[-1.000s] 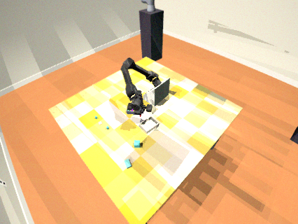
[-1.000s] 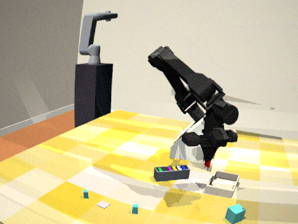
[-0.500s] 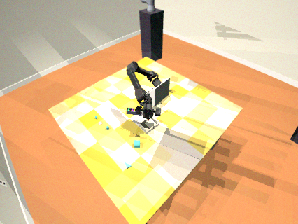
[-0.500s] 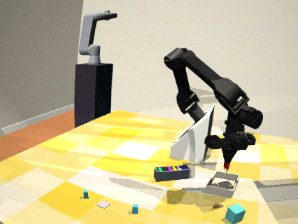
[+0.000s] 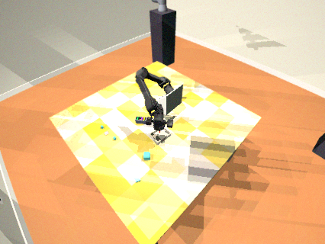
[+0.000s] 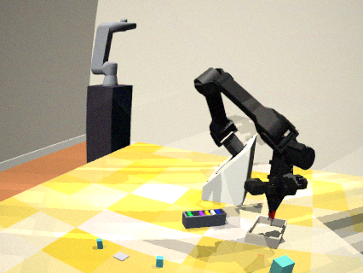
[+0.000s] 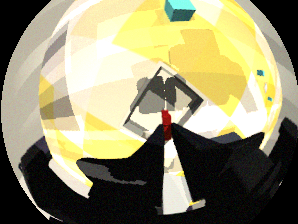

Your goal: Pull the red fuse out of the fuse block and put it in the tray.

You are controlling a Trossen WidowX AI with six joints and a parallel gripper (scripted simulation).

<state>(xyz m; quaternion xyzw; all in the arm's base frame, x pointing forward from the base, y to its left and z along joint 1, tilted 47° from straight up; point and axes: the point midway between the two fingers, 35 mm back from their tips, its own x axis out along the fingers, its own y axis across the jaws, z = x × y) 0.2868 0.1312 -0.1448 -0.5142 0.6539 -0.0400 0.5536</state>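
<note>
My gripper tip is now 10 mm above the red fuse. From my gripper tip the other things lie so: pale tray (80 mm below).
</note>
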